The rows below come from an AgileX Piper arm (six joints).
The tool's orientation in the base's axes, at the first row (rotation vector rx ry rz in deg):
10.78 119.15 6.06
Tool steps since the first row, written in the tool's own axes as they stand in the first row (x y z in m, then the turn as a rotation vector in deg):
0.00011 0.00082 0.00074 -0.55 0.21 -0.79
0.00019 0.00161 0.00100 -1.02 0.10 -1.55
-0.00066 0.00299 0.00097 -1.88 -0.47 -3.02
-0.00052 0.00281 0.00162 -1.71 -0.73 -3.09
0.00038 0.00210 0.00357 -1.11 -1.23 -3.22
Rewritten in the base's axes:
0.00066 0.00082 -0.00033 -0.40 0.11 0.89
0.00092 0.00162 -0.00041 -0.85 -0.08 1.65
0.00143 0.00282 0.00055 -1.76 -0.79 3.03
0.00191 0.00267 0.00008 -1.93 -1.01 2.88
0.00311 0.00212 -0.00176 -2.37 -1.40 2.35

